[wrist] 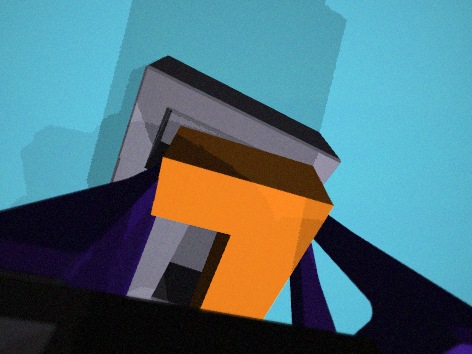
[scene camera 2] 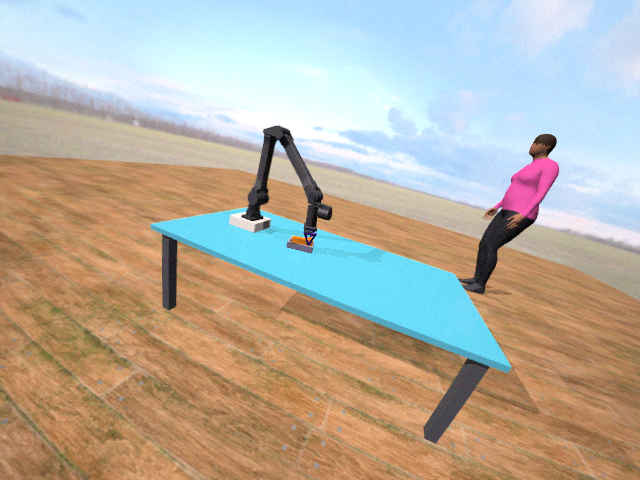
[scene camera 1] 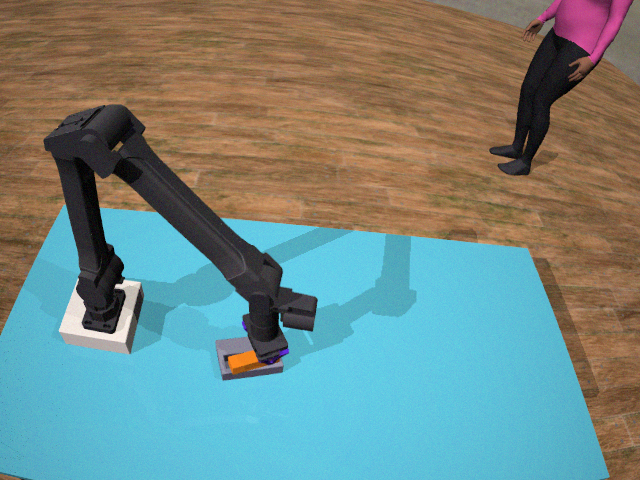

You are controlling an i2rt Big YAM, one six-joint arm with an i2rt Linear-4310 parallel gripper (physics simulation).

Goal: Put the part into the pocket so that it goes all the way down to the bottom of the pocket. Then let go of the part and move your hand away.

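Frame: origin at the arm's base, x back, y right, z up, level; metres.
Where they show: gripper, fingertip midpoint: (wrist: 233,192) (scene camera 2: 308,242) (scene camera 1: 265,352); arm's base at its link origin: (scene camera 2: 252,218) (scene camera 1: 104,311).
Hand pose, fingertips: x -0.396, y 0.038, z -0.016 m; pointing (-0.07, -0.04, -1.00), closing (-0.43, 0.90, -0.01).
Note:
Things, the pixels of their top centre, and the offset from my fingertips. Level surfaces: height alone.
- orange L-shaped part at its top centre: (wrist: 209,288) (scene camera 1: 251,350) (scene camera 2: 302,237) dx +0.031, dy +0.014, dz +0.025 m
- grey block with the pocket, top centre: (wrist: 189,235) (scene camera 1: 248,352) (scene camera 2: 301,241) dx +0.037, dy +0.003, dz -0.005 m
- blue table at its surface level: dz -0.040 m
The orange L-shaped part (scene camera 1: 241,362) (scene camera 2: 298,240) (wrist: 260,250) is between my purple fingers. My gripper (scene camera 1: 271,356) (scene camera 2: 309,237) (wrist: 233,192) is shut on it, over the grey block with the pocket (scene camera 1: 235,344) (scene camera 2: 299,247) (wrist: 200,105). The part stands up above the block's top face. In the wrist view its long edge is turned a little against the block's edge, and parts of the pocket's opening show beyond the part and inside the L's corner. The part's underside is hidden, so I cannot tell whether it touches the rim.
The block stands on the blue table (scene camera 1: 387,392) (scene camera 2: 361,289). The arm's white base (scene camera 1: 95,338) (scene camera 2: 242,222) stands left of the block in the scene views. A person in a pink top (scene camera 1: 581,25) (scene camera 2: 532,186) stands beyond the table.

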